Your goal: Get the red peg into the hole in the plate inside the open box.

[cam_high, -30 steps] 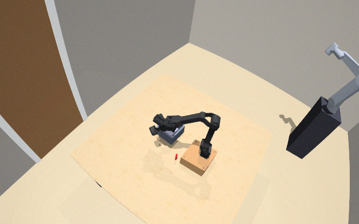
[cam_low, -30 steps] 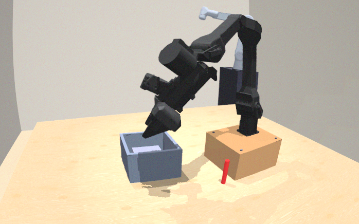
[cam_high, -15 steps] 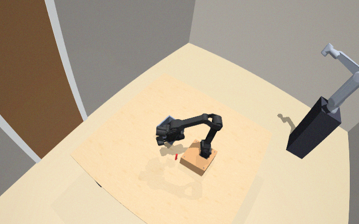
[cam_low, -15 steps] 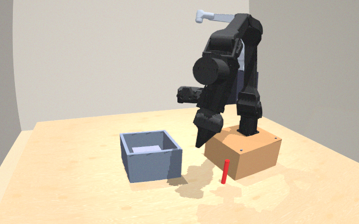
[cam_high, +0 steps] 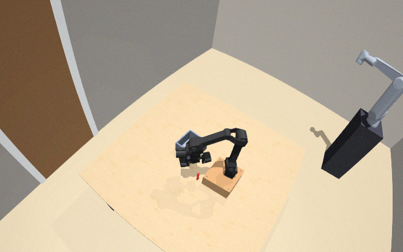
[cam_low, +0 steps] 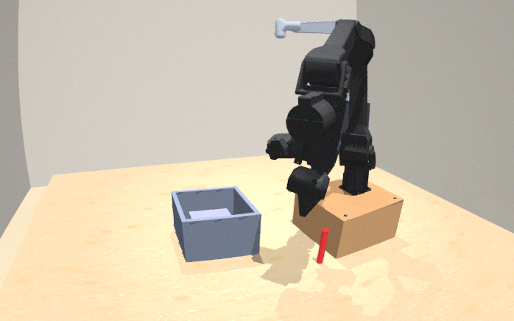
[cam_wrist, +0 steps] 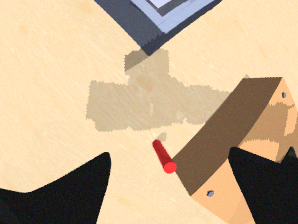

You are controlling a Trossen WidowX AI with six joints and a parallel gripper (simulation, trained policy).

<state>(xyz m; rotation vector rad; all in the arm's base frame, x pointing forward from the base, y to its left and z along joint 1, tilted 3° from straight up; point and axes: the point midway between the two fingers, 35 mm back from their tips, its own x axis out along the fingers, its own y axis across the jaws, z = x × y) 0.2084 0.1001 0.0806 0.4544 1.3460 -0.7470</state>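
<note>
Now: gripper tip 100 mm above the red peg, 40 mm past it and 20 mm to the right of it. Round my gripper tip: pale plate 160 mm to the right, 130 mm ahead, 90 mm below; then grey-blue box 160 mm to the right, 130 mm ahead, 110 mm below.
</note>
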